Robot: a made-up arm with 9 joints. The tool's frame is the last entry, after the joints.
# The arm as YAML. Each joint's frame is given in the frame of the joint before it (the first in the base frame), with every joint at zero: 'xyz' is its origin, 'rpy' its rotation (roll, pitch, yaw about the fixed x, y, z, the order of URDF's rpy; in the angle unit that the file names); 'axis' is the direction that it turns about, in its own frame. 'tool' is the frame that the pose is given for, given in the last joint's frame.
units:
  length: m
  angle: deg
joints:
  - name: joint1
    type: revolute
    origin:
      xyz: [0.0, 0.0, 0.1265]
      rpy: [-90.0, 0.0, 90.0]
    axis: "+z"
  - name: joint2
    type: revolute
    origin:
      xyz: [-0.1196, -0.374, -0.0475]
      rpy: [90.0, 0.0, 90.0]
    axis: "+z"
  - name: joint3
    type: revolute
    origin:
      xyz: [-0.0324, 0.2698, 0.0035]
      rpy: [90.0, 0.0, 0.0]
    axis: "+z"
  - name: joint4
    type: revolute
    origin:
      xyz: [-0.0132, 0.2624, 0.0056]
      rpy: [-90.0, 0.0, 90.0]
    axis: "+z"
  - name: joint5
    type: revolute
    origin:
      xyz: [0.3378, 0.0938, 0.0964]
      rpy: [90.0, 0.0, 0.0]
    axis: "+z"
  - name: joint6
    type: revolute
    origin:
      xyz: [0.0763, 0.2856, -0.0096]
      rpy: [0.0, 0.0, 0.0]
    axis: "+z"
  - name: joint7
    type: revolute
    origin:
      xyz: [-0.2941, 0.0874, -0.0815]
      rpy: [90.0, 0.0, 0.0]
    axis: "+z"
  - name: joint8
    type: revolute
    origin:
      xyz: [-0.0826, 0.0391, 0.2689]
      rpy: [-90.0, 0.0, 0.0]
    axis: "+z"
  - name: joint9
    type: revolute
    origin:
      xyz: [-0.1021, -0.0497, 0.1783]
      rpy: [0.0, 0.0, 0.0]
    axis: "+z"
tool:
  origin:
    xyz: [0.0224, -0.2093, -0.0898]
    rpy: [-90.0, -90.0, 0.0]
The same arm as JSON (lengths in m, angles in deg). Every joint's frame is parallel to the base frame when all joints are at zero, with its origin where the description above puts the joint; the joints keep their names.
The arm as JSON. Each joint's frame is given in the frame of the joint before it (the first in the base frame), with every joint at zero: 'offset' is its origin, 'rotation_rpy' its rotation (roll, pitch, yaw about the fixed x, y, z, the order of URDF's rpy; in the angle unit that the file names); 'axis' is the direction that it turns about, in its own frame. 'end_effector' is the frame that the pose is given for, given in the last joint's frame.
{"length_unit": "m", "angle_unit": "deg", "chain": [{"id": "joint1", "offset": [0.0, 0.0, 0.1265], "rotation_rpy": [0.0, 0.0, 0.0], "axis": [-1.0, 0.0, 0.0]}, {"id": "joint2", "offset": [0.0475, -0.1196, 0.374], "rotation_rpy": [0.0, 0.0, 0.0], "axis": [0.0, 1.0, 0.0]}, {"id": "joint3", "offset": [-0.2698, 0.0035, 0.0324], "rotation_rpy": [0.0, 0.0, 0.0], "axis": [1.0, 0.0, 0.0]}, {"id": "joint4", "offset": [0.0056, 0.2624, 0.0132], "rotation_rpy": [0.0, 0.0, 0.0], "axis": [0.0, 0.0, 1.0]}, {"id": "joint5", "offset": [-0.0938, 0.3378, 0.0964], "rotation_rpy": [0.0, 0.0, 0.0], "axis": [1.0, 0.0, 0.0]}, {"id": "joint6", "offset": [-0.0096, 0.0763, 0.2856], "rotation_rpy": [0.0, 0.0, 0.0], "axis": [1.0, 0.0, 0.0]}, {"id": "joint7", "offset": [-0.0815, -0.2941, 0.0874], "rotation_rpy": [0.0, 0.0, 0.0], "axis": [0.0, 0.0, -1.0]}, {"id": "joint8", "offset": [0.0391, -0.0826, -0.2689], "rotation_rpy": [0.0, 0.0, 0.0], "axis": [1.0, 0.0, 0.0]}, {"id": "joint9", "offset": [0.1783, -0.1021, -0.0497], "rotation_rpy": [0.0, 0.0, 0.0], "axis": [1.0, 0.0, 0.0]}], "end_effector": {"offset": [-0.0898, 0.0224, -0.2093], "rotation_rpy": [0.0, 0.0, 0.0]}}
